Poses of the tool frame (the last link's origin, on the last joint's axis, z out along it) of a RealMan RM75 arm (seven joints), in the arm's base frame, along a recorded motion.
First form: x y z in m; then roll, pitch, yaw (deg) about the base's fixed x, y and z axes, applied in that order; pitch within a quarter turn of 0, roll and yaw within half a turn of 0.
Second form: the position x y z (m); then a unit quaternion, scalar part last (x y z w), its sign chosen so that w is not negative. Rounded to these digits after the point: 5 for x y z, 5 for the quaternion.
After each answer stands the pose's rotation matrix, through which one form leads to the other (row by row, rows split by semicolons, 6 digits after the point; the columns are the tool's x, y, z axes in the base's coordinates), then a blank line. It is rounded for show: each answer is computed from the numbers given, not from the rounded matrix.
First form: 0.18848 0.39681 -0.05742 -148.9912 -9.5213 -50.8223
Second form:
0.18848 0.39681 -0.05742 -0.87690 0.39203 -0.18655 0.20630
0.623025 -0.610573 0.488918; -0.764512 -0.607505 0.215545; 0.165414 -0.508073 -0.845281

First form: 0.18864 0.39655 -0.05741 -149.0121 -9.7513 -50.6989
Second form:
0.18864 0.39655 -0.05741 -0.87744 0.39057 -0.18798 0.20547
0.624245 -0.608151 0.490379; -0.762648 -0.610475 0.213750; 0.169372 -0.507418 -0.844890

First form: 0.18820 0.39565 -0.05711 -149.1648 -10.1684 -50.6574
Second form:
0.18820 0.39565 -0.05711 -0.87799 0.38950 -0.19050 0.20280
0.623999 -0.606683 0.492506; -0.761222 -0.614326 0.207715; 0.176542 -0.504520 -0.845159

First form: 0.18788 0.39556 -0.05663 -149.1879 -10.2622 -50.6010
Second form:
0.18788 0.39556 -0.05663 -0.87825 0.38888 -0.19103 0.20237
0.624563 -0.605752 0.492935; -0.760383 -0.615644 0.206882; 0.178153 -0.504030 -0.845113

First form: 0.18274 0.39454 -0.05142 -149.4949 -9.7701 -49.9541
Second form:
0.18274 0.39454 -0.05142 -0.88083 0.38559 -0.18515 0.20291
0.634070 -0.604145 0.482664; -0.754426 -0.620287 0.214675; 0.169695 -0.500253 -0.849088

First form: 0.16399 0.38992 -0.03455 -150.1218 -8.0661 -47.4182
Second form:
0.16399 0.38992 -0.03455 -0.88975 0.37094 -0.16562 0.20813
0.669948 -0.591149 0.449124; -0.729028 -0.638175 0.247491; 0.140315 -0.493230 -0.858508

